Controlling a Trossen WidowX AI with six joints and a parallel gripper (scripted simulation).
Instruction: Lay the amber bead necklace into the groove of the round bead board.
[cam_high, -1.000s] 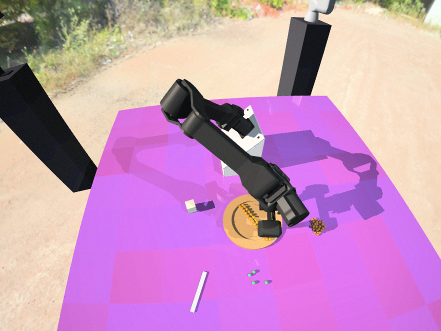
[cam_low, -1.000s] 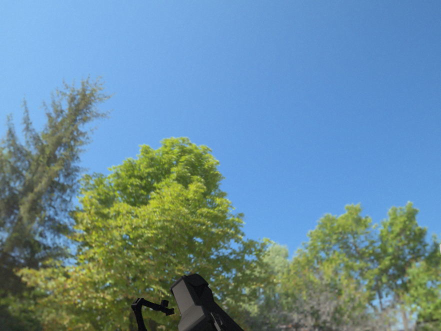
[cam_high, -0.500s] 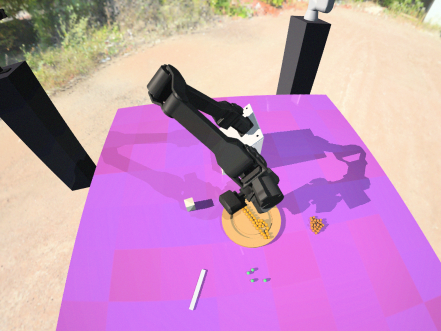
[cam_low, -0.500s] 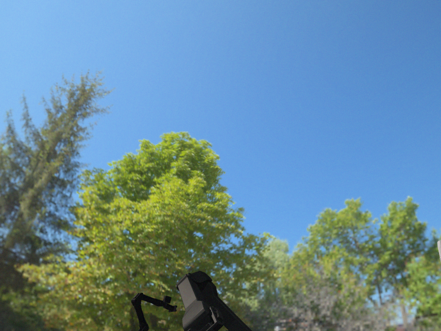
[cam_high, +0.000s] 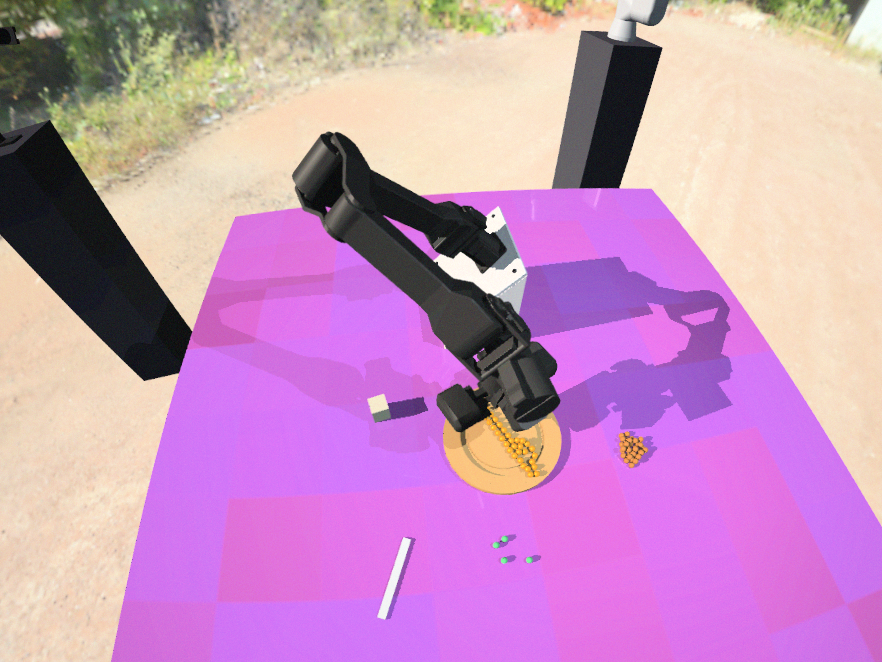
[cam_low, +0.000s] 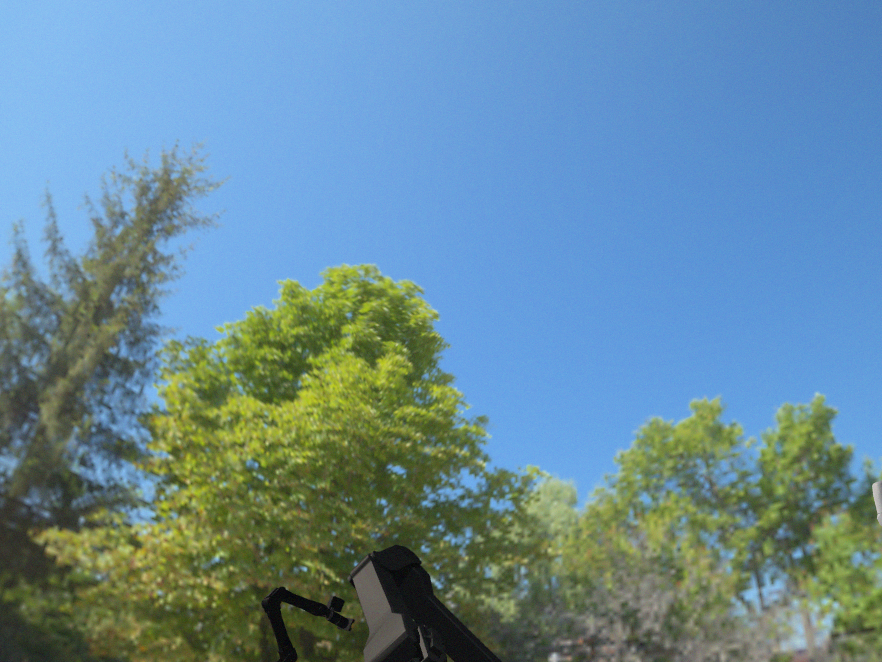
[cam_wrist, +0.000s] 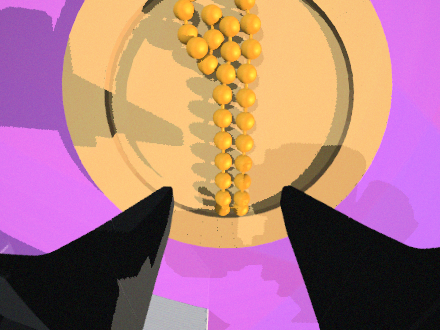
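My gripper tip is 3 cm short of the round tan bead board, 1 cm to the right of it and 3 cm above it. Round my gripper tip: small cream cube 7 cm behind, 18 cm to the right, 2 cm below; white bar 21 cm ahead, 22 cm to the right, 4 cm below.
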